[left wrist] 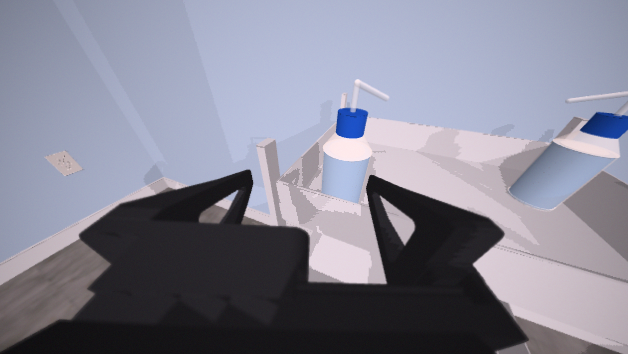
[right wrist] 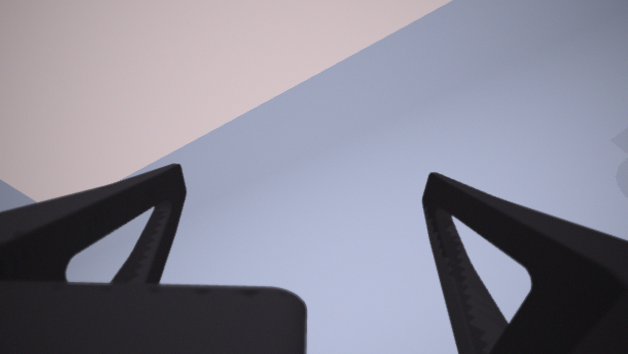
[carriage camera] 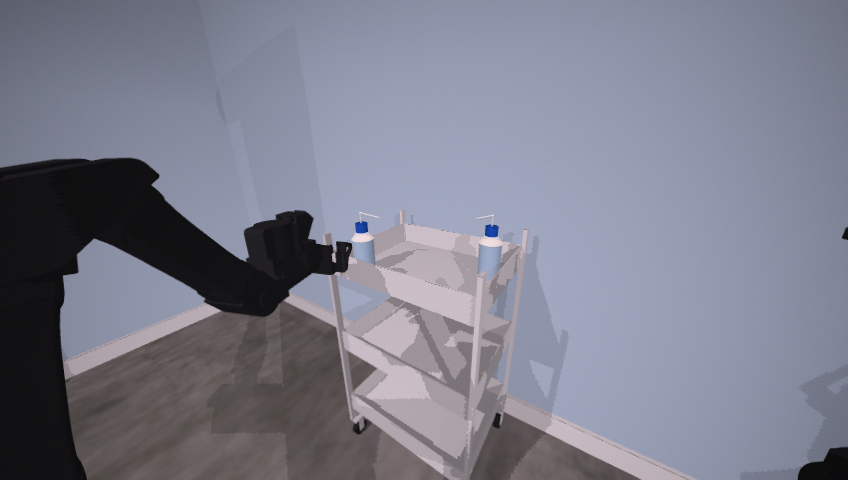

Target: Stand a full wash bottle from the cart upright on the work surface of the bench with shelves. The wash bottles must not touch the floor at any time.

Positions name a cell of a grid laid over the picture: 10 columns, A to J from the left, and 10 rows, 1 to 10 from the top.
Scene:
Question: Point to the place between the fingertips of my right gripper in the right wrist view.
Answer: E6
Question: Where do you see a white three-tier cart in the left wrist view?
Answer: I8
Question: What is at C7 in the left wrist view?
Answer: My left gripper.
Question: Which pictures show my left gripper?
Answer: The left wrist view and the carriage camera view only.

